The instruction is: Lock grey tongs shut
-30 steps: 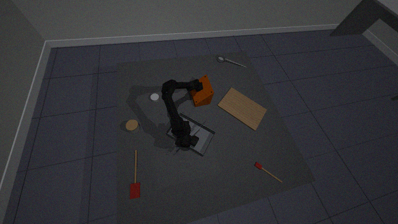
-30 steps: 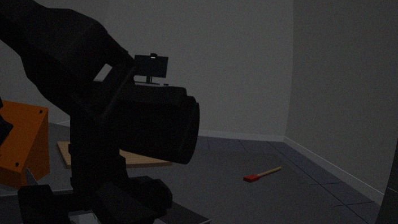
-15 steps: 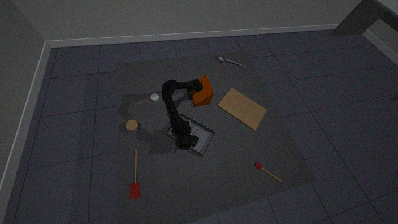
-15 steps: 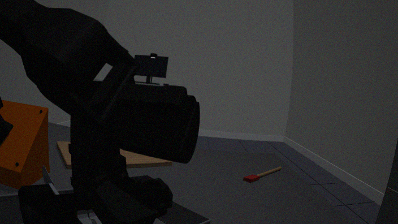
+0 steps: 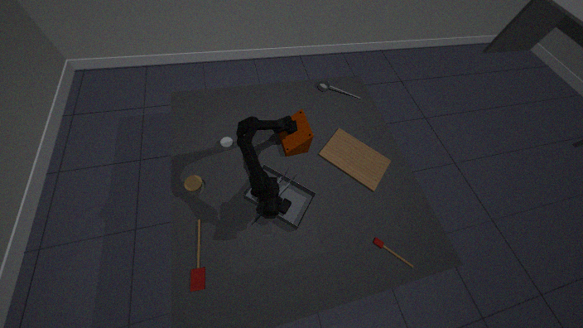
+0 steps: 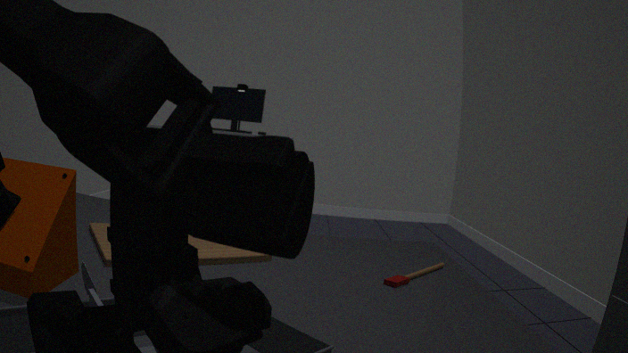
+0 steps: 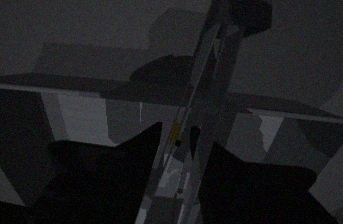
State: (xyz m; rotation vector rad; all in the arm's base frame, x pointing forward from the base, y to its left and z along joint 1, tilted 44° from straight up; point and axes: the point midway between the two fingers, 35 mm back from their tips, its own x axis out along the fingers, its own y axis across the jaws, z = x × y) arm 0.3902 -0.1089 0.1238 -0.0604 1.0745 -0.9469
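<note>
Now: gripper tip 40 mm past the roasting tin and 50 mm to the right of it. The rest, counted from my gripper tip: wooden board: 210 mm behind, 520 mm to the left, 20 mm below; then white cylinder: 370 mm behind, 190 mm to the right, 10 mm below; then red spatula: 200 mm ahead, 330 mm to the right, 30 mm below.
</note>
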